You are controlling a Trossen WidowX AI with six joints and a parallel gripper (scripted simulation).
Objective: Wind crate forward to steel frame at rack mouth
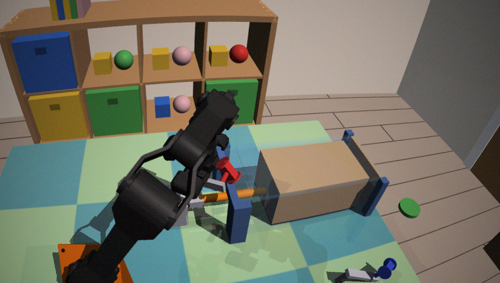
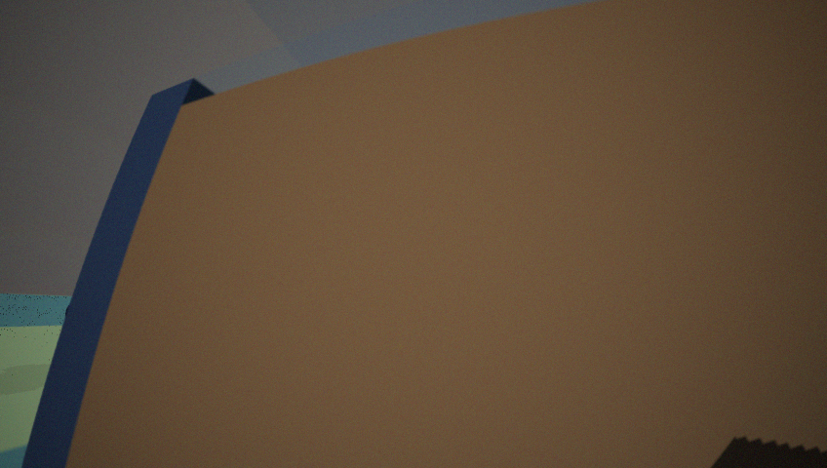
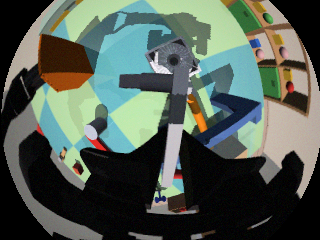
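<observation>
Now: the red knob 6 cm ahead of my gripper tip and 2 cm above it. Also, from my gripper tip: blue frame 9 cm below, 9 cm ahead, 6 cm to the left; then crank handle 2 cm ahead, 1 cm above; then grey winch 17 cm below, 9 cm behind, 7 cm to the left.
</observation>
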